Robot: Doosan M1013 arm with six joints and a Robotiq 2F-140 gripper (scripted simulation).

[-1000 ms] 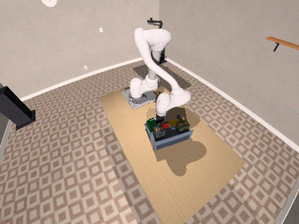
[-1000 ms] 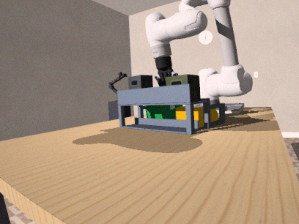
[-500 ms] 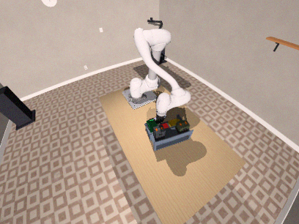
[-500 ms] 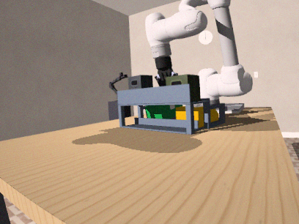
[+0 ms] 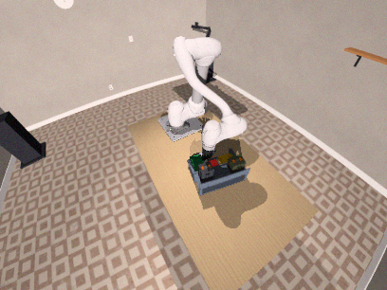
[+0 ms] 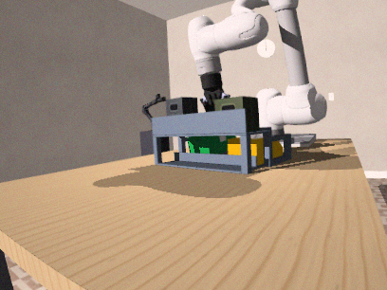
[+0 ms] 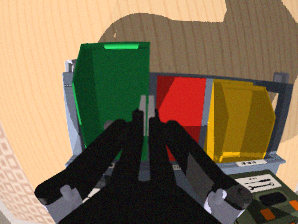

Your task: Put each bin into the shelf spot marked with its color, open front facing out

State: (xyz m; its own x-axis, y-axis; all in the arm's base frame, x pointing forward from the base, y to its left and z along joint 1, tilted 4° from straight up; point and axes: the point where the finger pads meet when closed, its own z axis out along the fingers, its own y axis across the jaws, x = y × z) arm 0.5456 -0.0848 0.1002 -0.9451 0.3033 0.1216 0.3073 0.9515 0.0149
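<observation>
Right now my hand is 3 cm past the green bin, 4 cm to the left of it and 4 cm above it. From my hand the other things lie so: dark box 11 cm ahead, 9 cm to the right, 7 cm above; then yellow bin 10 cm ahead, 16 cm to the left, 5 cm below.
</observation>
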